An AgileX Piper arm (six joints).
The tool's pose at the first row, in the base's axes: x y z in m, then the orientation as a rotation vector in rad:
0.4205, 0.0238, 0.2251, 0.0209, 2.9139, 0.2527
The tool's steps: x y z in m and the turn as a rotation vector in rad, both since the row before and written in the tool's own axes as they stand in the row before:
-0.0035, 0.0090, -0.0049, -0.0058, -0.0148, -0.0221
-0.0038, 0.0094, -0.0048, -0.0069, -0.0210, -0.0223
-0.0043, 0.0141, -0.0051, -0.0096, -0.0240, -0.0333
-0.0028, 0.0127, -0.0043, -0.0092, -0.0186, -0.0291
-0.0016, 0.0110, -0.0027, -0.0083, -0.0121, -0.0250
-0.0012, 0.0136, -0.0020, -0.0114, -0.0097, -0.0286
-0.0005, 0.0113, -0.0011, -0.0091, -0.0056, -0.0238
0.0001, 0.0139, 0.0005, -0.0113, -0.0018, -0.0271
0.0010, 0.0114, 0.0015, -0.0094, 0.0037, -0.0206
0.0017, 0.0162, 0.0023, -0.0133, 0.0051, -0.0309
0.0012, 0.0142, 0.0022, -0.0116, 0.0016, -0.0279
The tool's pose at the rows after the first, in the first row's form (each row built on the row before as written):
0.4228, 0.0317, 0.2321, -0.0103, 2.8969, 0.2562
0.4251, 0.0401, 0.2392, -0.0408, 2.8733, 0.2608
0.4273, 0.0531, 0.2476, -0.0866, 2.8449, 0.2668
0.4277, 0.0648, 0.2547, -0.1266, 2.8218, 0.2731
0.4272, 0.0751, 0.2596, -0.1614, 2.8053, 0.2790
0.4258, 0.0880, 0.2642, -0.2021, 2.7899, 0.2883
0.4240, 0.0988, 0.2674, -0.2361, 2.7791, 0.2954
0.4213, 0.1123, 0.2693, -0.2759, 2.7708, 0.3045
0.4183, 0.1234, 0.2696, -0.3074, 2.7690, 0.3122
0.4134, 0.1391, 0.2698, -0.3544, 2.7653, 0.3227
0.4090, 0.1528, 0.2699, -0.3959, 2.7585, 0.3318

